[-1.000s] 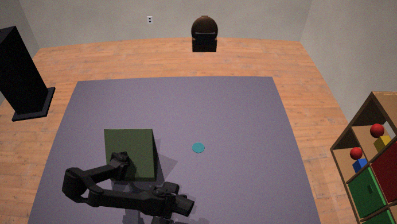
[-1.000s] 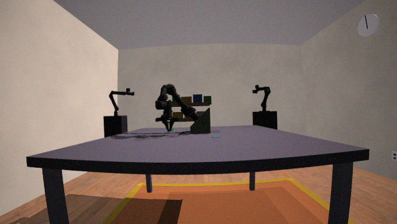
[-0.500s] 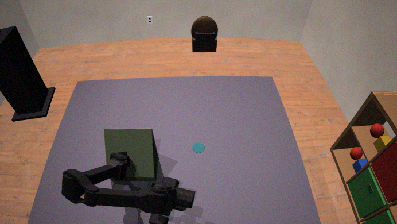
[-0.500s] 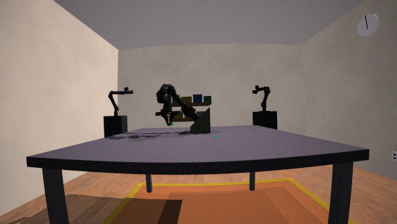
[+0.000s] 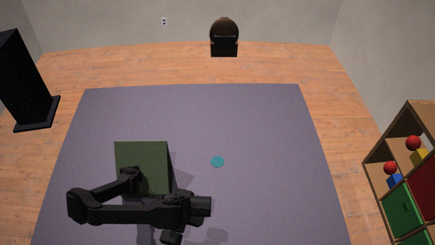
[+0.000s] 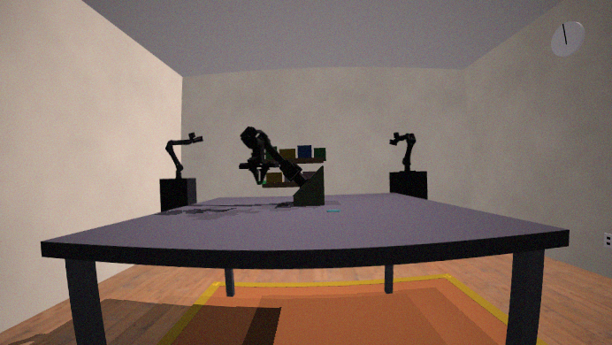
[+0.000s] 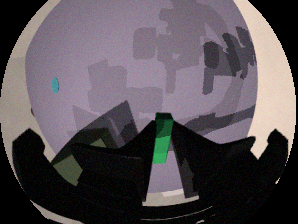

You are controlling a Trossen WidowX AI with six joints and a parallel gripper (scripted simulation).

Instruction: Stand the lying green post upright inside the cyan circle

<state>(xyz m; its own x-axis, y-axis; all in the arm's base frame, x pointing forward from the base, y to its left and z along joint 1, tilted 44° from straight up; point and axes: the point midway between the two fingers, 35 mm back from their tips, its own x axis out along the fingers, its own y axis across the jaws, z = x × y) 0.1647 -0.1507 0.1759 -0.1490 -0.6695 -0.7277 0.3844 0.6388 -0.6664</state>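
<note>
The cyan circle lies 31 cm to the left of my hand, 19 cm ahead of it and 15 cm below it. Also, from my hand: green post (3 cm below, 2 cm behind, 1 cm to the left).
</note>
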